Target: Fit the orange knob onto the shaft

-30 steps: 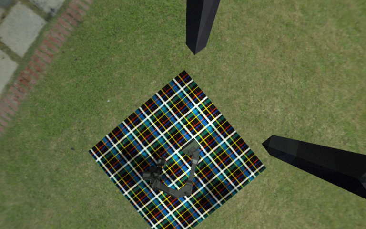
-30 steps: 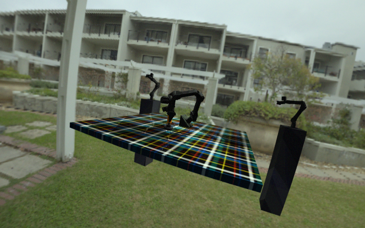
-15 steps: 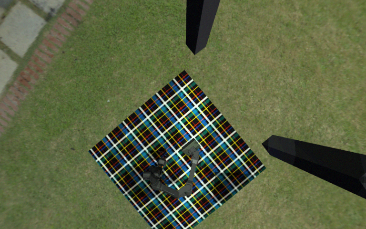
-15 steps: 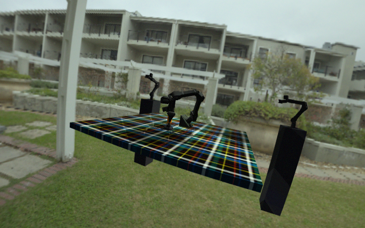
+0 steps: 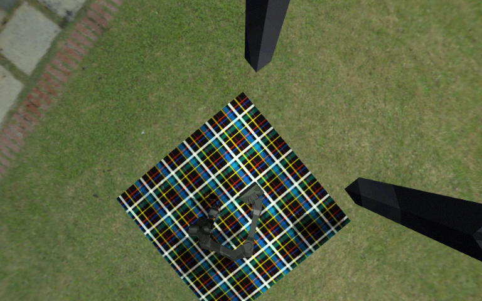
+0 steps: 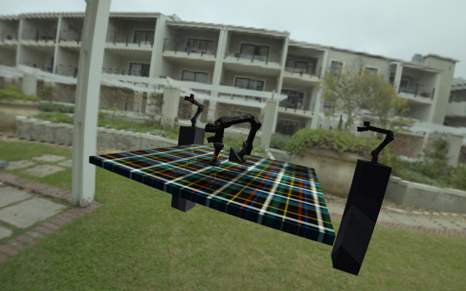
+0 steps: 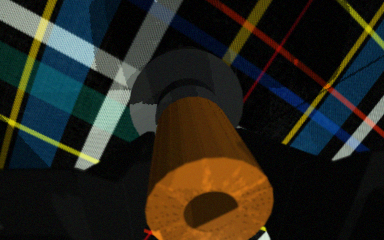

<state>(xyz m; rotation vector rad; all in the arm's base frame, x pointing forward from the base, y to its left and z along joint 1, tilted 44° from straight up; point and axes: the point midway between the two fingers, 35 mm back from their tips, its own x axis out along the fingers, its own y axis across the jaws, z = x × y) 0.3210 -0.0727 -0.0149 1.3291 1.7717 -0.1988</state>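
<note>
My gripper tip is 2 cm below the orange knob. Round my gripper tip: round dark pedestal: 4 cm below.
</note>
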